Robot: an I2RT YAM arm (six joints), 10 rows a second.
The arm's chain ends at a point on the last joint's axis. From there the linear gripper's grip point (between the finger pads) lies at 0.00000 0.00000 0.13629 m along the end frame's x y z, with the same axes.
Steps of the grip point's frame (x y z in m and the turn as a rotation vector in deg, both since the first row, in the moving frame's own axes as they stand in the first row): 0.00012 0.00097 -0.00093 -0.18 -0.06 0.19; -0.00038 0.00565 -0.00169 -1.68 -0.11 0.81; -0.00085 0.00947 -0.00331 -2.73 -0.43 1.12; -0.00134 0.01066 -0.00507 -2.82 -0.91 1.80; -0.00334 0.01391 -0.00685 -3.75 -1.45 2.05; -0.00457 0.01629 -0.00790 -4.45 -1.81 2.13; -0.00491 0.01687 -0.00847 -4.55 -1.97 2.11; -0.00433 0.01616 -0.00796 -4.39 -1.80 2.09
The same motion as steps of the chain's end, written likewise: 0.00026 0.00054 -0.00093 -0.18 -0.06 0.19; -0.00009 0.00166 -0.00163 -1.68 -0.11 0.81; 0.00024 0.00299 -0.00315 -2.73 -0.43 1.12; 0.00093 0.00399 -0.00489 -2.82 -0.91 1.80; 0.00027 0.00506 -0.00651 -3.75 -1.45 2.05; -0.00007 0.00580 -0.00742 -4.45 -1.81 2.13; -0.00003 0.00615 -0.00796 -4.55 -1.97 2.11; 0.00014 0.00581 -0.00749 -4.39 -1.80 2.09
